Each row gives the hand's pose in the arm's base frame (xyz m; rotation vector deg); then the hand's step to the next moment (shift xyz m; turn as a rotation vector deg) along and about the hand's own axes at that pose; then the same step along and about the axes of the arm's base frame.
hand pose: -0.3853 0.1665 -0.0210 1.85 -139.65 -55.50
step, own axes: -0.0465 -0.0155 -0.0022 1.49 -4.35 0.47
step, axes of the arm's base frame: 0.0389 -0.0034 -0.0297 -2.22 -3.25 -2.43
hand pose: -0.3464 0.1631 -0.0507 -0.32 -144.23 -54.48
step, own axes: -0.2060 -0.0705 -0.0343 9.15 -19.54 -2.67
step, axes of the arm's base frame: 0.1882 -0.0444 -0.1057 -10.23 -17.96 -6.74
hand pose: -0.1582 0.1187 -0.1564 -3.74 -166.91 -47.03
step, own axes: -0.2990 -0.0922 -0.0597 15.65 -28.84 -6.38
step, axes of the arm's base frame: 0.2960 -0.1129 -0.0335 -16.99 -27.76 -7.63
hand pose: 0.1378 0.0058 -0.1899 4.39 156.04 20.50
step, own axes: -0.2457 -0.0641 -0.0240 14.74 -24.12 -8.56
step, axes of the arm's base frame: 0.2170 -0.0929 0.0965 -16.98 -23.81 -4.12
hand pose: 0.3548 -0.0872 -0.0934 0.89 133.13 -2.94
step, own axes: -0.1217 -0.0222 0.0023 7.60 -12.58 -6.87
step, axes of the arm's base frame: 0.0843 -0.0217 0.0879 -10.55 -12.32 -0.44
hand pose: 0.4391 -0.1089 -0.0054 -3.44 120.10 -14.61
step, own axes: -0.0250 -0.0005 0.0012 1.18 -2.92 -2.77
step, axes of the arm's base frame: 0.0139 0.0030 0.0206 -3.15 -2.59 0.97
